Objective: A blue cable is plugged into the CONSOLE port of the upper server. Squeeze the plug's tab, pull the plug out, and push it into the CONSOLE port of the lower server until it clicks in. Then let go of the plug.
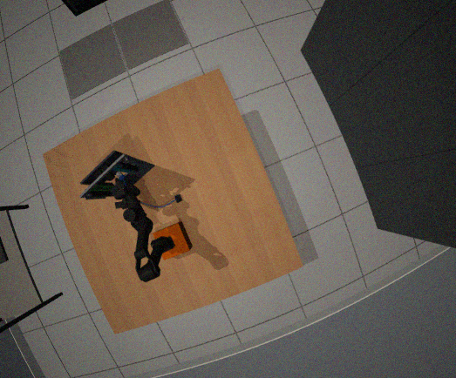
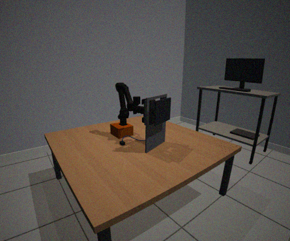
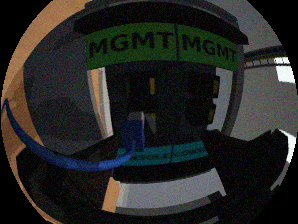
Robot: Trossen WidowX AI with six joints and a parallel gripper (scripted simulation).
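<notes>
Right now the blue plug is 30 mm ahead of my gripper tip, 20 mm below it and 10 mm to the left of it. From my gripper tip the other things lie so: black end piece (270 mm below, 190 mm behind, 160 mm to the right).
</notes>
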